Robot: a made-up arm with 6 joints. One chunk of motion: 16 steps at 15 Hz.
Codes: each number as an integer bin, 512 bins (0 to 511) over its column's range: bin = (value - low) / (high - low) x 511, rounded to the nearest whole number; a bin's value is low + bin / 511 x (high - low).
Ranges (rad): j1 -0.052..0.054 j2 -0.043..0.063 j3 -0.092..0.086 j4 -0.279..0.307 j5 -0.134..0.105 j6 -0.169..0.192
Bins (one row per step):
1: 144 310 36 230 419 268
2: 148 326 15 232 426 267
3: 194 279 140 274 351 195
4: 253 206 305 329 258 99
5: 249 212 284 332 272 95
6: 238 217 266 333 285 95
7: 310 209 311 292 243 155
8: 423 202 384 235 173 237
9: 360 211 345 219 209 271
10: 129 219 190 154 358 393
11: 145 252 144 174 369 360
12: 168 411 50 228 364 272
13: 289 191 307 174 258 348
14: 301 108 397 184 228 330
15: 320 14 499 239 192 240
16: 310 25 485 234 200 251
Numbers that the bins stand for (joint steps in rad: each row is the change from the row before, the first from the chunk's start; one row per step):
1: -0.02213 0.02131 -0.07946 -0.01524 0.06197 0.02033
2: -0.02130 0.02462 -0.08677 -0.01295 0.06524 0.01962
3: -0.01176 0.01487 -0.04323 0.03522 0.03017 -0.03124
4: 0.00048 -0.00027 0.01424 0.09829 -0.01333 -0.09906
5: -0.00035 0.00098 0.00693 0.10173 -0.00678 -0.10189
6: -0.00263 0.00201 0.00066 0.10287 -0.00070 -0.10189
7: 0.01231 0.00035 0.01633 0.05586 -0.02035 -0.05950
8: 0.03575 -0.00110 0.04176 -0.00951 -0.05309 -0.00157
9: 0.02268 0.00077 0.02818 -0.02786 -0.03625 0.02245
10: -0.02524 0.00243 -0.02582 -0.10240 0.03344 0.10864
11: -0.02192 0.00927 -0.04184 -0.07946 0.03859 0.08532
12: -0.01715 0.04226 -0.07458 -0.01754 0.03625 0.02316
13: 0.00795 -0.00338 0.01494 -0.07946 -0.01333 0.07685
14: 0.01044 -0.02060 0.04629 -0.06799 -0.02736 0.06413
15: 0.01438 -0.04010 0.08182 -0.00492 -0.04420 0.00055
16: 0.01231 -0.03781 0.07694 -0.01066 -0.04046 0.00832

